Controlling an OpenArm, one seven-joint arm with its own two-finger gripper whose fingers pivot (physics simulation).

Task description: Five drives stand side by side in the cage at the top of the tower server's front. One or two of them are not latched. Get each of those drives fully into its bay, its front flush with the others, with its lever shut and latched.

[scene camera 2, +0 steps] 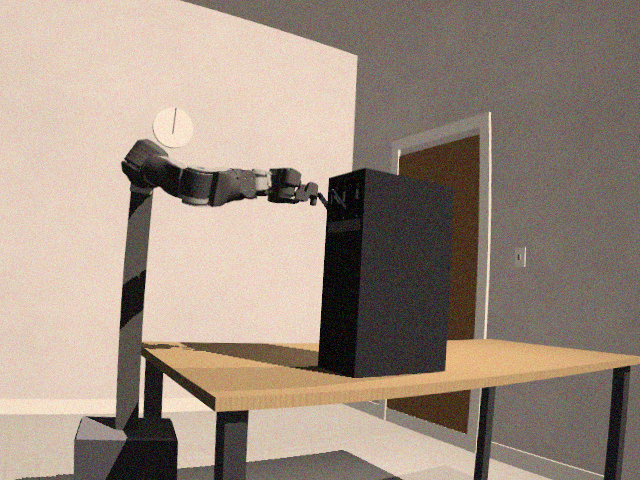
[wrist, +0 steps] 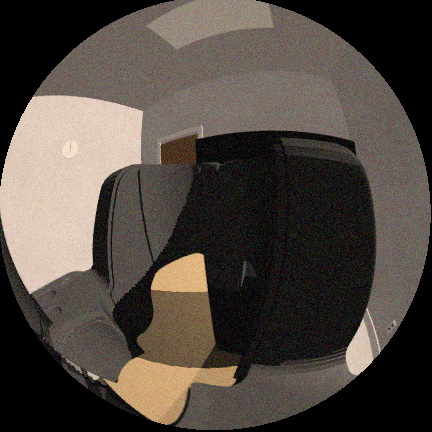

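Observation:
The black tower server (scene camera 2: 403, 279) (wrist: 225, 142) stands upright on the table. The drive cage (scene camera 2: 346, 205) is at the top of its front, seen at a steep angle. A thin dark lever (scene camera 2: 323, 199) sticks out from the cage, slanting up and outward. A pale slanted piece shows inside the cage. My gripper (scene camera 2: 313, 194) (wrist: 230, 227) is shut with nothing seen between its fingers. It is just in front of the cage, close to the outer end of the lever; contact cannot be told. In the wrist view the fingers hide most of the cage, so individual drives and latches cannot be made out.
The wooden table (scene camera 2: 268, 382) (wrist: 175, 320) carries the tower. The arm's post (scene camera 2: 131, 310) stands beyond the table's left end. A brown door (scene camera 2: 462, 310) (wrist: 179, 151) is in the wall behind, and a round clock (scene camera 2: 173, 127) (wrist: 70, 149) hangs on the pale wall.

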